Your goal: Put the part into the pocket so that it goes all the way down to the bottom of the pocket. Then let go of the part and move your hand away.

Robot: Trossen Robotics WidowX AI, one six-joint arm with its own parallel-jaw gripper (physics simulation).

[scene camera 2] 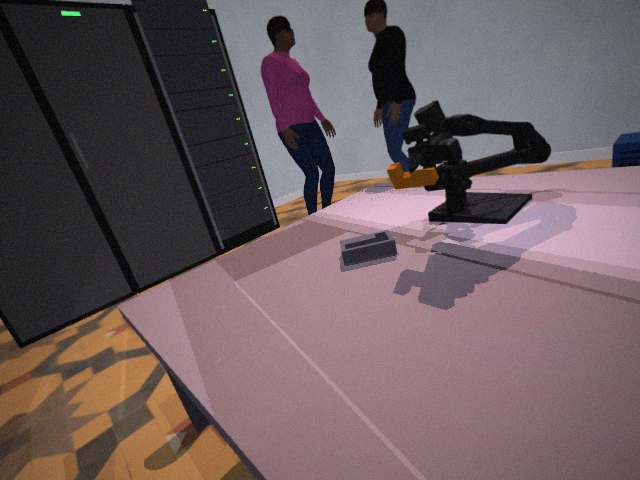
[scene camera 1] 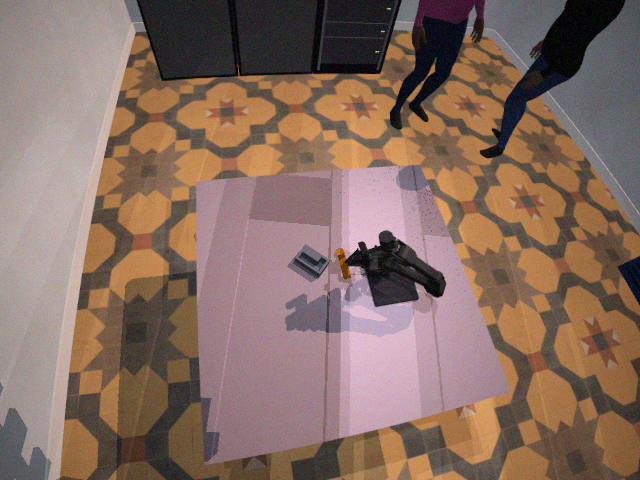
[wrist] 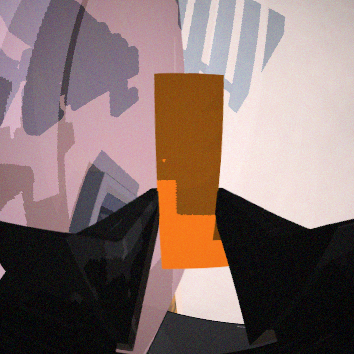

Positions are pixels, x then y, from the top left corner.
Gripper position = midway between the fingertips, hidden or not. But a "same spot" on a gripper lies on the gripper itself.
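Scene:
Scene camera 1 has my gripper [scene camera 1: 356,259] in its picture, and scene camera 2 has the gripper [scene camera 2: 421,154] as well, and those are the same spot on it. You'd also find the gripper in the wrist view [186,195].

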